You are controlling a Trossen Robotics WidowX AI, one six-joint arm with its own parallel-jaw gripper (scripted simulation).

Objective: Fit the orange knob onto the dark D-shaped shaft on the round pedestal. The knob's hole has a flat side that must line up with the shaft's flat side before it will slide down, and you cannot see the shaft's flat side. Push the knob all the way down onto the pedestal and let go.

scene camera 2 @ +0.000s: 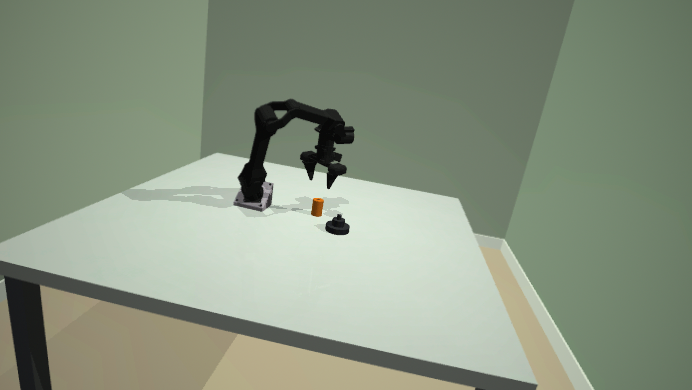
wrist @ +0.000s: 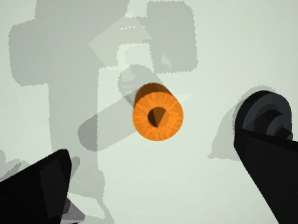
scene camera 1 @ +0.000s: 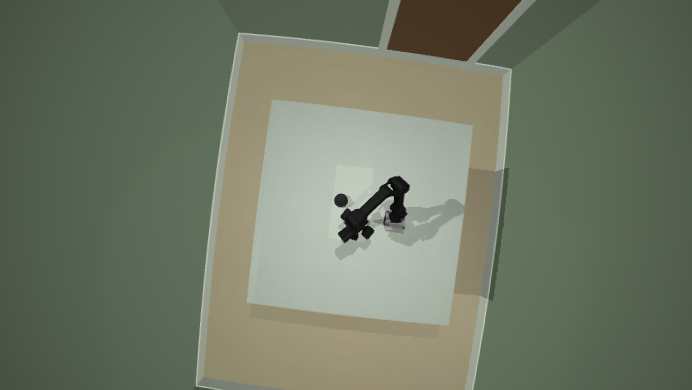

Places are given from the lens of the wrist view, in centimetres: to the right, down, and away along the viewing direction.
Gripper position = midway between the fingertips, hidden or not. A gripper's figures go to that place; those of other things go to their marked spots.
my gripper (wrist: 155, 149): 0, 2, 10
orange knob (wrist: 157, 115): 1, 0, 18
round dark pedestal (wrist: 262, 111): 13, 0, 20
The marked spots on the round dark pedestal and the orange knob are 13 cm apart.
